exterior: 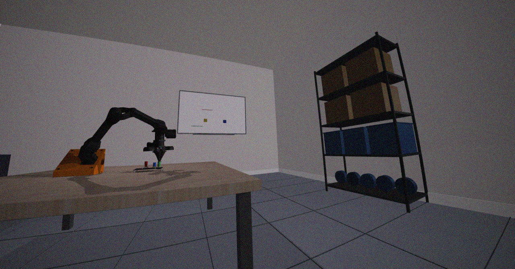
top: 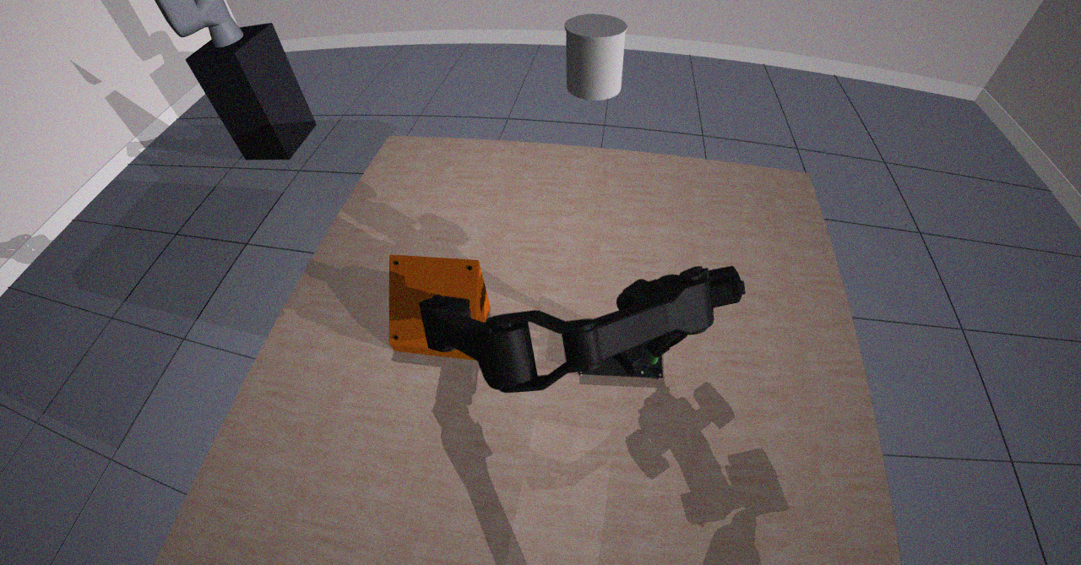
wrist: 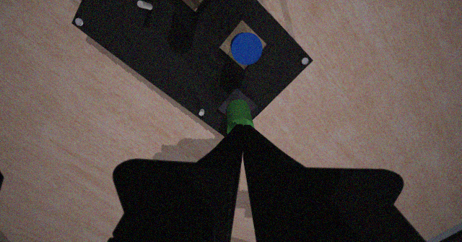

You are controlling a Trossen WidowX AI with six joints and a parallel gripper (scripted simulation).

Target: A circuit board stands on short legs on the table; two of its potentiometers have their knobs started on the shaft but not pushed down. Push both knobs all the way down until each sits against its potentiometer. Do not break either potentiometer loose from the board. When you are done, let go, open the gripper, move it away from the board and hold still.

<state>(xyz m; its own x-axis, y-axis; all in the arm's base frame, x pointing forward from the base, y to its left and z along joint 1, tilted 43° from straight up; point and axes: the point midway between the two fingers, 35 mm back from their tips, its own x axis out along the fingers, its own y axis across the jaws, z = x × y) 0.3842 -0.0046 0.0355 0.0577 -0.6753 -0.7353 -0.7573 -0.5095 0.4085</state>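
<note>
My gripper tip is 20 mm above the green knob. From my gripper tip the other things lie so: red knob 80 mm behind, 40 mm to the left, 20 mm below.
</note>
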